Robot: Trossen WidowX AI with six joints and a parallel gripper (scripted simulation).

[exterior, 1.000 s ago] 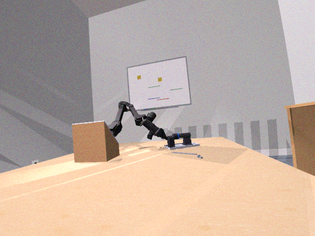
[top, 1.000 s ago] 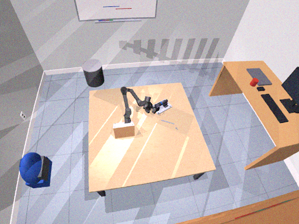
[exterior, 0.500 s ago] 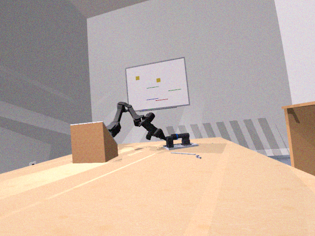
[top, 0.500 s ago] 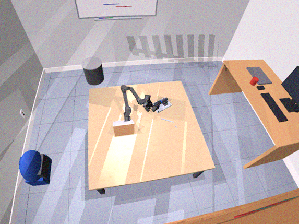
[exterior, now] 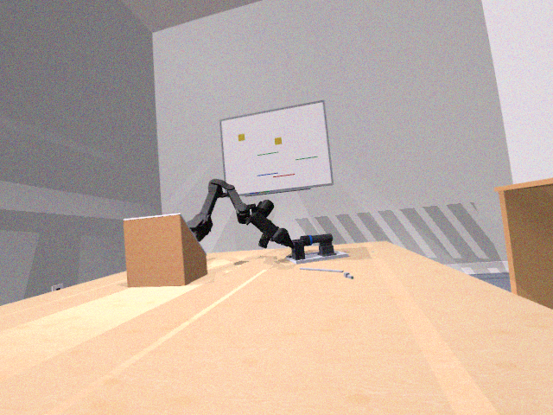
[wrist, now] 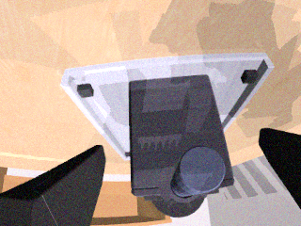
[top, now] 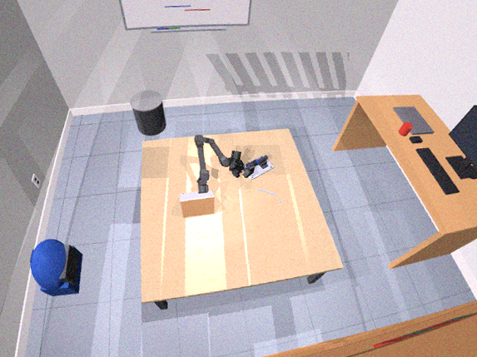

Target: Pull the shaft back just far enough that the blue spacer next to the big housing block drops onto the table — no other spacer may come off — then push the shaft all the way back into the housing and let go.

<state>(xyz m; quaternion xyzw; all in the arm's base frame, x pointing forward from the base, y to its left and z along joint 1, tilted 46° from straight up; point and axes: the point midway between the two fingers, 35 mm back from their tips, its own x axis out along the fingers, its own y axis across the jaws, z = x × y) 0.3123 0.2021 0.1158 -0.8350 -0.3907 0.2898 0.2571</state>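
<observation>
Right now my gripper tip is 50 mm short of the dark shaft, 30 mm to the right of it and 20 mm below it. The rest, counted from my gripper tip: small piece: 230 mm ahead, 280 mm to the right, 50 mm below; blue spacer: 80 mm ahead, 40 mm to the left, 20 mm above.
</observation>
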